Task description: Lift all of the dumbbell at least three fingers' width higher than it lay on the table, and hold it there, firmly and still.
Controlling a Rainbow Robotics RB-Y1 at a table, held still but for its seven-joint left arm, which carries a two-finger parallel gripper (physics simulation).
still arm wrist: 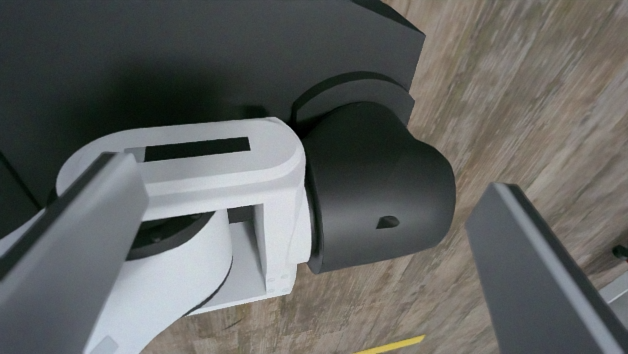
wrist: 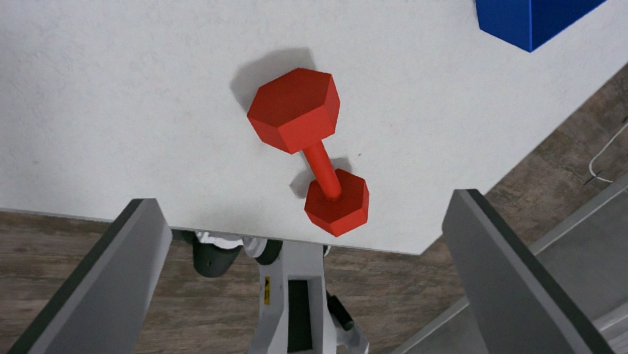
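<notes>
A red dumbbell [wrist: 321,170] with two six-sided heads lies on the white table [wrist: 150,125] in the wrist view, near the table's front edge. Its larger-looking head is toward the top of that view and the other head is lower and a little to the right. My gripper [wrist: 305,195] is open, with its two grey fingers wide apart at the left and right of the wrist view and the dumbbell showing between and beyond them. The fingers do not touch it. The dumbbell does not show in the still arm wrist view.
A blue box [wrist: 505,22] stands on the table at the top right of the wrist view. The robot's base [wrist: 300,265] is beyond the front edge. The still arm's wrist view shows a white and black robot part [still arm wrist: 385,190], a dark body and the wooden floor.
</notes>
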